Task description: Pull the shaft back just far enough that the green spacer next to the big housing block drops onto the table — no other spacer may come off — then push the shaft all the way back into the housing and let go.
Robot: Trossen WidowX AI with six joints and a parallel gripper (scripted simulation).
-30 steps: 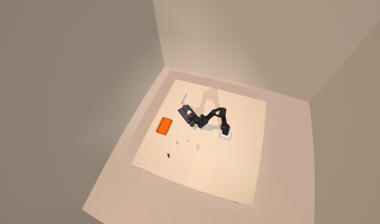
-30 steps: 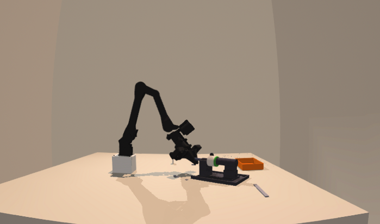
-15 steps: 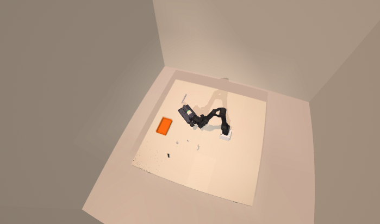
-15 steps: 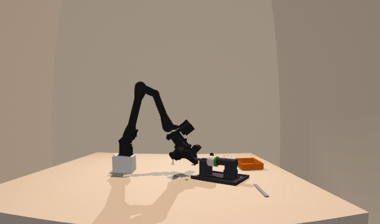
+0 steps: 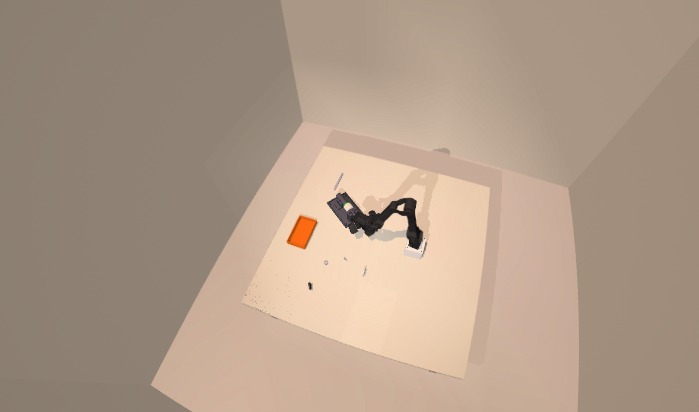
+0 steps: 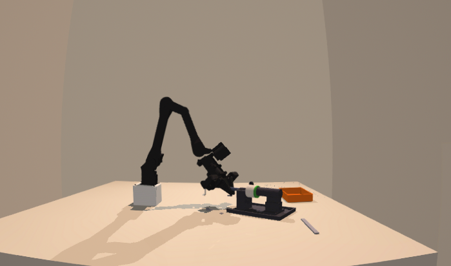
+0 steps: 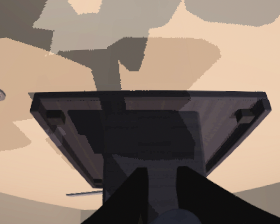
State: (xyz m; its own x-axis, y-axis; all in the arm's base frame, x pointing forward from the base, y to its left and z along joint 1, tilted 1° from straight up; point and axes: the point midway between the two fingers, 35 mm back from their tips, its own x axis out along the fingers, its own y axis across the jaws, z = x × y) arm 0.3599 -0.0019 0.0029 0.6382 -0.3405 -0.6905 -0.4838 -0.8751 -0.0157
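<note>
Now: gripper tip 3 cm short of the shaft, 2 cm to the left of it and 2 cm below it. From my gripper tip the other things lie so: orange tray 28 cm ahead, 21 cm to the left, 5 cm below; then green spacer 10 cm ahead, 6 cm to the right, 2 cm above; then white spacer 7 cm ahead, 4 cm to the right, 2 cm above.
</note>
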